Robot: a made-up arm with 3 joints. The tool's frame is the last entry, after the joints.
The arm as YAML. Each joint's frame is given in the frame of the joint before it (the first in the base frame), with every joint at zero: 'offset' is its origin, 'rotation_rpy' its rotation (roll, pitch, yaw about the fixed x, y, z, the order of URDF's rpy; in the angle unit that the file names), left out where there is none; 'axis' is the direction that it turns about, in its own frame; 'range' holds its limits. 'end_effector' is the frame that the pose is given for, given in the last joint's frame.
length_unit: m
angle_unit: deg
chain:
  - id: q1
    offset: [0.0, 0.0, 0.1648]
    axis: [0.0, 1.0, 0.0]
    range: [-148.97, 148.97]
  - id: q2
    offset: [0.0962, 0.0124, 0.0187]
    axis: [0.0, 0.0, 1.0]
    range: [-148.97, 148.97]
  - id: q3
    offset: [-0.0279, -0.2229, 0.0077]
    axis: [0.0, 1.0, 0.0]
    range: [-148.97, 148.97]
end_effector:
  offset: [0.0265, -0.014, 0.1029]
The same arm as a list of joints. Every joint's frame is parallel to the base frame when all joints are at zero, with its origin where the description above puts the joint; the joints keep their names.
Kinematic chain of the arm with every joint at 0, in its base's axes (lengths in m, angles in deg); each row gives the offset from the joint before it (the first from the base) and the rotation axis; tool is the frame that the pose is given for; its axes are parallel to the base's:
q1: xyz 0 0 0.1648 axis +y
q2: xyz 0.0962 0.0124 0.0187 axis +z
q3: xyz -0.0279 -0.2229 0.0077 axis +y
tool: xyz 0.0265 -0.014 0.1029
Joint limits (deg, base to tool): -148.97..148.97 -148.97..148.97 -148.97..148.97

